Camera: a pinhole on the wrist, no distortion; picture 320 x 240 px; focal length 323.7 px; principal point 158.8 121.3 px. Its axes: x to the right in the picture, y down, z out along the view. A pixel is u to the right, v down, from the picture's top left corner.
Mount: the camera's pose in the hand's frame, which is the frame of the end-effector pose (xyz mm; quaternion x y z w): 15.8 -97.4 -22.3 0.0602 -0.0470 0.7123 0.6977
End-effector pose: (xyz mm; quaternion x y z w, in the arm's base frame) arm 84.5 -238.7 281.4 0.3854 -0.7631 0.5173 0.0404
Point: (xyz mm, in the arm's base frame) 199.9 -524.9 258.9
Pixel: 200.5 74.5
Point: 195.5 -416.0 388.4
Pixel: 43.2 28.3
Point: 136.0 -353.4 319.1
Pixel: 256.2 45.2
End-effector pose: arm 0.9 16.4 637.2 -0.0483 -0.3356 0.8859 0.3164
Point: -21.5 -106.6 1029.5
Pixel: 155.9 144.8
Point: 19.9 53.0 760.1
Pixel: 170.2 105.0
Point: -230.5 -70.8 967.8
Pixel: outside the picture
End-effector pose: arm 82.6 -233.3 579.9 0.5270 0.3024 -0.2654 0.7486
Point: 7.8 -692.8 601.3
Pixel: 150.2 160.5
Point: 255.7 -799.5 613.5
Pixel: 246.4 58.9
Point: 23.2 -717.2 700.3
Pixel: 199.1 196.1
